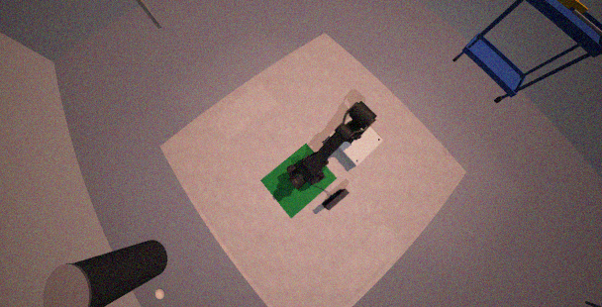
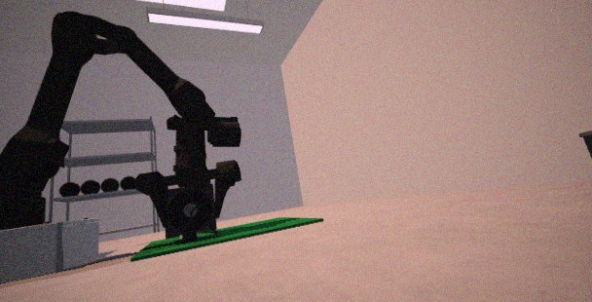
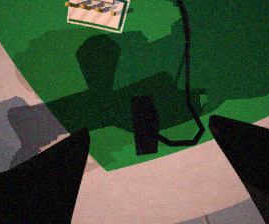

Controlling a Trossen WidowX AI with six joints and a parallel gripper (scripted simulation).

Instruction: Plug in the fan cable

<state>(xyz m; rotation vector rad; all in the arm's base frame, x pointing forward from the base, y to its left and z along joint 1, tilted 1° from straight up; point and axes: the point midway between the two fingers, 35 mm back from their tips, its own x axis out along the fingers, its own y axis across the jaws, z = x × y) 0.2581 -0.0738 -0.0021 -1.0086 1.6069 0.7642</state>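
My gripper tip is 1 cm to the left of the dark plug, 1 cm past it and 1 cm above it. Also, from my gripper tip: black fan (21 cm to the left, 4 cm ahead, 2 cm above); green board (8 cm ahead, 5 cm below, 2 cm to the left).
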